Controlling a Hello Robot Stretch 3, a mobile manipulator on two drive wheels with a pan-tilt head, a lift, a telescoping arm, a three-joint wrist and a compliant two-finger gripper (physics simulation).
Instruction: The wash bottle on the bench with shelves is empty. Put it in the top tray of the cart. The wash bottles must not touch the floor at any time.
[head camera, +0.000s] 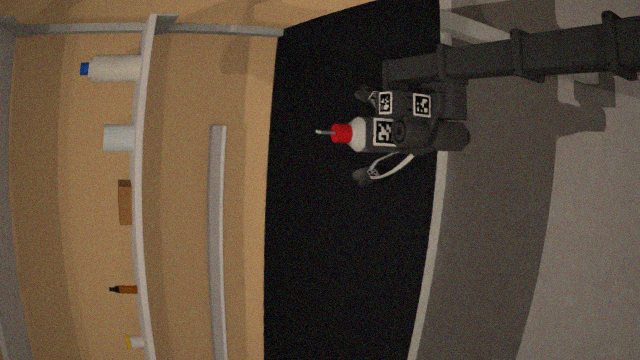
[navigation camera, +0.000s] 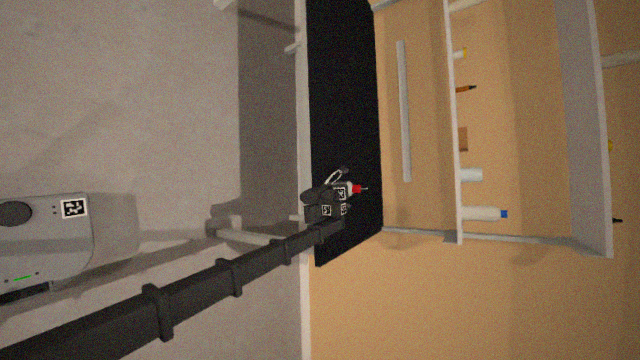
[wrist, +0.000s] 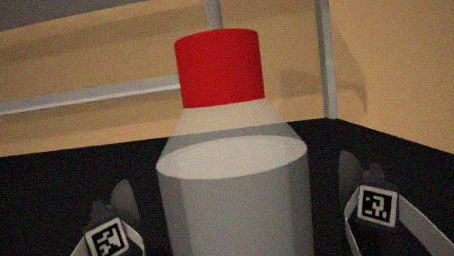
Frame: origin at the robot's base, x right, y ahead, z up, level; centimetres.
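Seen in the pictures: gripper, between the fingertips: (head camera: 358, 134); robot's base, origin of its link: (navigation camera: 13, 212).
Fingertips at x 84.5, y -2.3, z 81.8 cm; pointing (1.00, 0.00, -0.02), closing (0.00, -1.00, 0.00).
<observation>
Offsets run from my fingertips to a thing's top centre. Level surfaces: height alone.
A translucent grey-white wash bottle with a red cap @(dy +0.1, dx -6.0, dz +11.8 cm) (head camera: 342, 133) (navigation camera: 356, 189) (wrist: 235, 215) and thin spout stands upright on the black bench top @(dz -5.6 cm) (head camera: 325, 260) (navigation camera: 345, 100) (wrist: 30, 200). My gripper (head camera: 362, 134) (navigation camera: 345, 190) (wrist: 236, 185) is open around it. In the wrist view one finger stands left and one right of the bottle, each with a visible gap to it. The bottle's lower part is hidden by the gripper in the head view and cut off by the wrist view's lower edge. The cart does not show.
Above the bench, a shelf board (head camera: 137, 175) (navigation camera: 454, 110) bears a blue-capped white bottle @(dy -18.0, dx +43.2, dz +57.9 cm) (head camera: 115, 68) (navigation camera: 480, 213), a pale cylinder @(dy +0.6, dx +42.6, dz +49.1 cm) (head camera: 118, 138) (navigation camera: 471, 174), a brown box @(dy +18.3, dx +52.4, dz +44.1 cm) (head camera: 125, 205) (navigation camera: 463, 139) and small bottles. A grey rail (head camera: 216, 225) (navigation camera: 404, 110) (wrist: 90, 97) runs behind the bench top.
</observation>
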